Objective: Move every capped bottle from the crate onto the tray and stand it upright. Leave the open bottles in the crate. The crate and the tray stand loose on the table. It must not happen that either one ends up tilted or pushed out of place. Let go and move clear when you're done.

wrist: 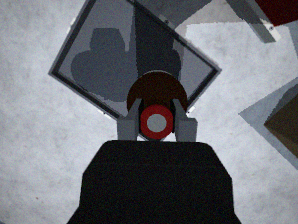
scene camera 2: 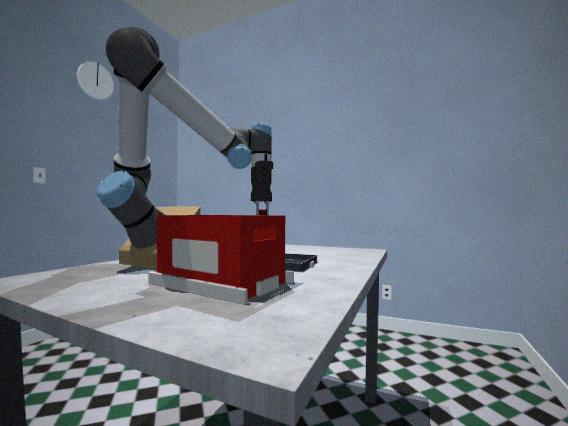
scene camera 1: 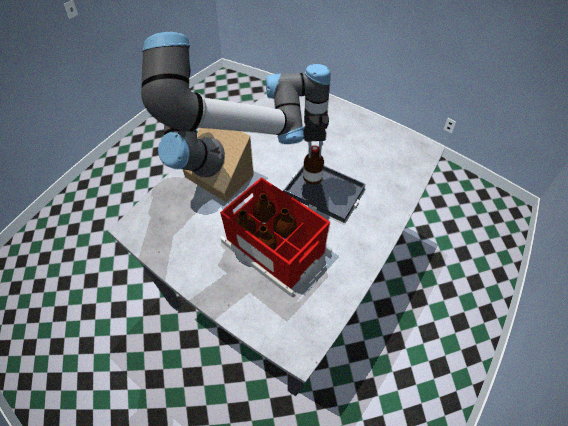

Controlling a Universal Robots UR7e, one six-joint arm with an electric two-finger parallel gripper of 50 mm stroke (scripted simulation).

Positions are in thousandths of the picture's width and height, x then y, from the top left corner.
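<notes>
Crate (scene camera 2: 416, 588) visible. Crate (scene camera 1: 499, 619) too. Dark tray (scene camera 1: 592, 452) visible. Dark tray (wrist: 344, 252) in the wrist view as well. My gripper (scene camera 2: 462, 515), again at (wrist: 525, 489).
</notes>
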